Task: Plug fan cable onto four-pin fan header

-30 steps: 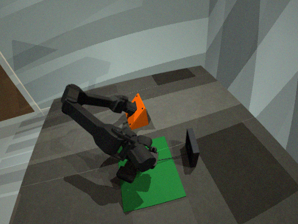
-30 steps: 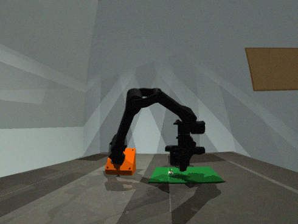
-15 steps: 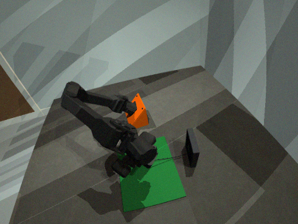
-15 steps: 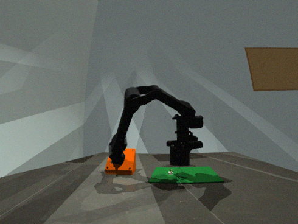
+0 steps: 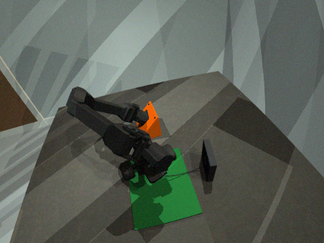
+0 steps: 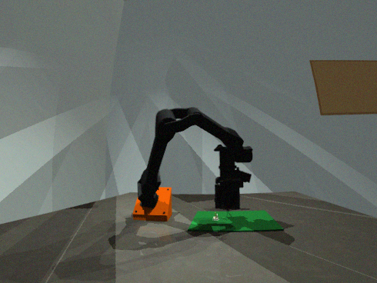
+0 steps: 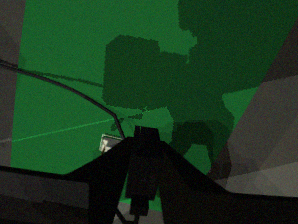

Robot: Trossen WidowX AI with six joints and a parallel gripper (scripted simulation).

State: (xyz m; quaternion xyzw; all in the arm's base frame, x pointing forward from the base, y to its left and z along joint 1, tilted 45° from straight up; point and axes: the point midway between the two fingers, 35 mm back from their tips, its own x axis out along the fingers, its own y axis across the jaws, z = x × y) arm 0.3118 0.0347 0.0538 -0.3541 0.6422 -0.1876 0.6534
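The green board lies 80 mm below my gripper tip, 20 mm to the left of it and 20 mm ahead of it. Round my gripper tip: black fan (210 mm to the left, 10 mm below); plug (10 mm behind, 10 mm above).
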